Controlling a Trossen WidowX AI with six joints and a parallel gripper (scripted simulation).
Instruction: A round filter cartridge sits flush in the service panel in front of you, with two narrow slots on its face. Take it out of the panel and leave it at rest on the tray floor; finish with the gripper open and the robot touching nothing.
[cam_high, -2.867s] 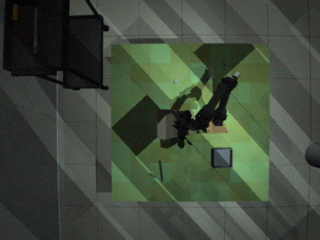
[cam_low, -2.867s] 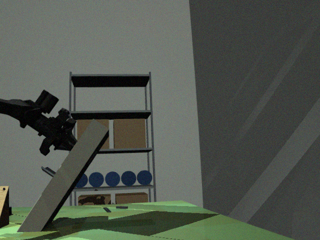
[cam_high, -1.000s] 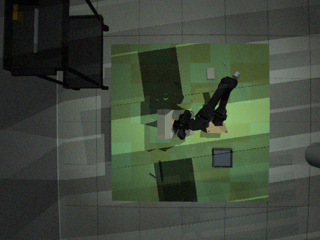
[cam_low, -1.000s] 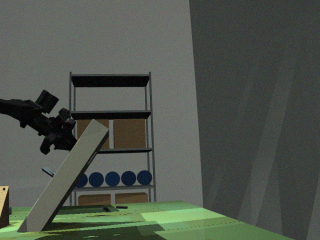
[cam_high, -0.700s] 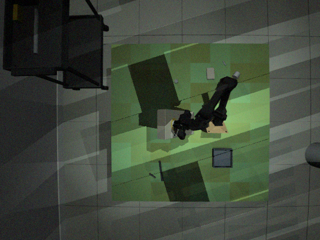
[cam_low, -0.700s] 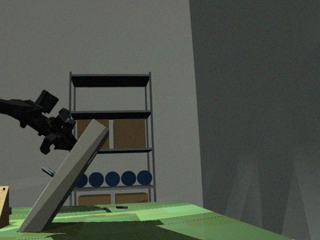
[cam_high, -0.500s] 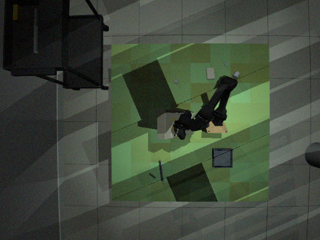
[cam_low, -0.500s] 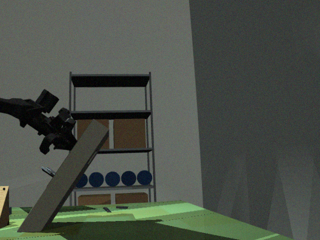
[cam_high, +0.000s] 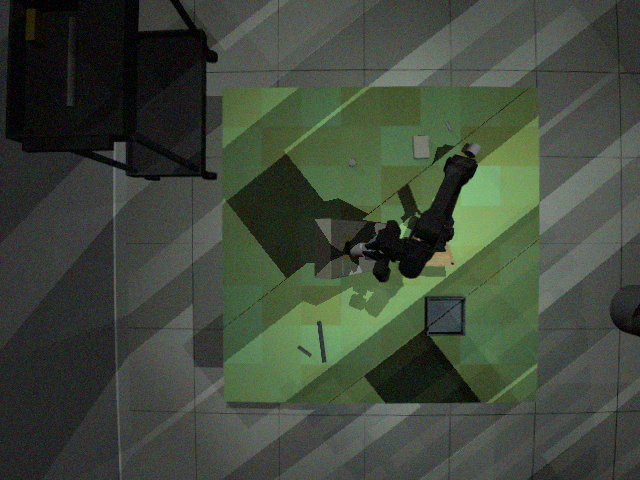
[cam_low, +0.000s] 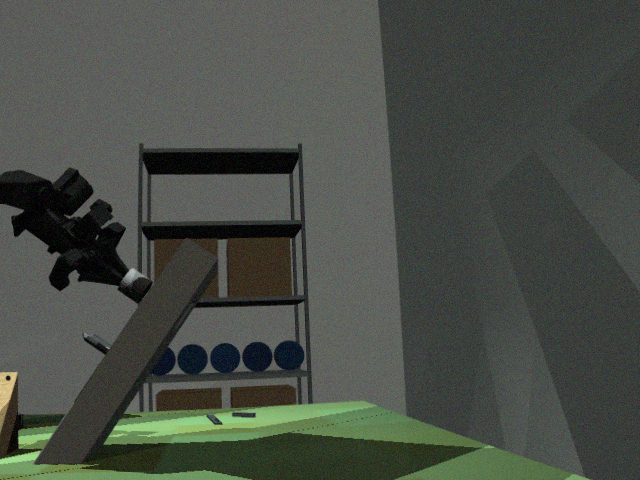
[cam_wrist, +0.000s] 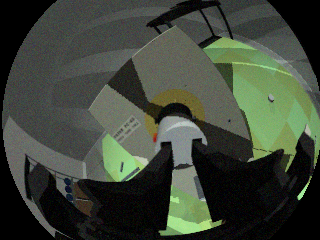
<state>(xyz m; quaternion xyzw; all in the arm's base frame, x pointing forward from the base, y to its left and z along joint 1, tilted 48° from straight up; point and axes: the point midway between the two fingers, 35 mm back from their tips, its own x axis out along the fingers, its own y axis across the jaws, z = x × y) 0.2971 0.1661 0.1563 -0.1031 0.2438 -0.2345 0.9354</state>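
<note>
My gripper tip is 10 mm short of the grey service panel, 10 mm to the left of it and 110 mm above it. Round my gripper tip: white block (280 mm behind, 390 mm to the right, 270 mm below); then grey tray (350 mm behind, 290 mm to the left, 270 mm below); then round filter cartridge (10 mm ahead, 10 mm below).
</note>
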